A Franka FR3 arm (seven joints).
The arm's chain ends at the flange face. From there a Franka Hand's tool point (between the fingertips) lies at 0.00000 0.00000 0.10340 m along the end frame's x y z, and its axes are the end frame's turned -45 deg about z.
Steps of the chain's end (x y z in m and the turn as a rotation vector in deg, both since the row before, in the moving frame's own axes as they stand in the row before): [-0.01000 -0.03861 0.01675 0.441 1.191 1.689]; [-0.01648 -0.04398 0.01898 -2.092 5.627 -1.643]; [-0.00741 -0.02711 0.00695 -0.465 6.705 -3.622]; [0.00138 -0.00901 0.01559 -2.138 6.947 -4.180]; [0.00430 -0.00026 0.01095 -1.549 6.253 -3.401]
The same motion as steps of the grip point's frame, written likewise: [0.02230 -0.03338 0.01672 -0.530 1.154 1.689]; [0.02409 -0.03299 0.01841 -5.458 2.500 -1.643]; [0.02216 -0.01554 0.00624 -5.070 4.412 -3.622]; [0.01388 0.00593 0.01476 -6.424 3.400 -4.180]; [0.00951 0.01261 0.01030 -5.517 3.326 -3.401]
